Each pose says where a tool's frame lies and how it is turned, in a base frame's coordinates. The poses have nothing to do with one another.
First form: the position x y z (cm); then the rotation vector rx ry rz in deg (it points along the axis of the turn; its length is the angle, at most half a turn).
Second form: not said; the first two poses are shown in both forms.
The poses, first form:
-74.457 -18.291 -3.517 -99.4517 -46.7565 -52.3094
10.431 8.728 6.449 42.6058 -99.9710 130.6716
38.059 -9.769 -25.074 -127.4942 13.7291 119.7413
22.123 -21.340 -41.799 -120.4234 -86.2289 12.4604
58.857 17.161 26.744 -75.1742 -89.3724 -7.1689
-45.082 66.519 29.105 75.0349 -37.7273 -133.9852
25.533 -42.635 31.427 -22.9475 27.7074 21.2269
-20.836 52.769 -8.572 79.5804 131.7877 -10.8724
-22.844 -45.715 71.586 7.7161 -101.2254 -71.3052
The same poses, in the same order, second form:
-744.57 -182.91 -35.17 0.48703 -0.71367 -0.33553 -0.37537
104.31 87.28 64.49 0.08755 0.24973 -0.58596 0.76591
380.59 -97.69 -250.74 0.03973 -0.72611 0.07819 0.68196
221.23 -213.40 -417.99 0.27030 -0.78003 -0.55854 0.08071
588.57 171.61 267.44 0.52247 -0.54783 -0.65129 -0.05224
-450.82 665.19 291.05 0.18968 0.46589 -0.23425 -0.83192
255.33 -426.35 314.27 0.93429 -0.19585 0.23647 0.18116
-208.36 527.69 -85.72 0.22210 0.50276 0.83258 -0.06869
-228.44 -457.15 715.86 0.46902 0.05493 -0.72064 -0.50763

